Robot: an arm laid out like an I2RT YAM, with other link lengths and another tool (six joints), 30 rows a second.
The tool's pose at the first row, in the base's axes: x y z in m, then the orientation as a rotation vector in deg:
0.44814 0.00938 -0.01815 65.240 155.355 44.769
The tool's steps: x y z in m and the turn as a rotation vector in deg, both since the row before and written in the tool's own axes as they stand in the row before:
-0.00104 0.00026 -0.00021 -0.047 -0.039 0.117
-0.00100 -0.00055 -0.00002 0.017 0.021 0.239
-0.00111 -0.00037 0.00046 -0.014 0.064 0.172
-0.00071 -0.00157 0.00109 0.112 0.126 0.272
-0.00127 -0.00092 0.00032 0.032 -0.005 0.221
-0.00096 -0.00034 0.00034 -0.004 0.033 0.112
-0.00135 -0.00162 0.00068 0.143 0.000 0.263
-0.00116 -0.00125 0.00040 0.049 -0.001 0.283
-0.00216 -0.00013 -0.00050 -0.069 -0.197 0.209
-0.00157 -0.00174 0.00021 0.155 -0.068 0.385
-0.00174 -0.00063 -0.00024 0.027 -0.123 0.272
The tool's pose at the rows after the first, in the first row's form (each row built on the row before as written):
0.44899 0.00873 -0.01795 65.403 155.249 44.814
0.44935 0.00771 -0.01831 65.750 155.192 44.841
0.45003 0.00692 -0.01901 65.990 155.171 44.932
0.44982 0.00597 -0.02080 66.396 155.252 44.926
0.45021 0.00469 -0.02167 66.722 155.189 44.911
0.45076 0.00396 -0.02224 66.881 155.171 44.957
0.45084 0.00237 -0.02378 67.291 155.174 44.810
0.45094 0.00100 -0.02487 67.710 155.101 44.783
0.45222 -0.00081 -0.02476 68.011 154.815 44.738
0.45221 -0.00282 -0.02598 68.604 154.723 44.537
0.45292 -0.00452 -0.02629 69.010 154.538 44.438

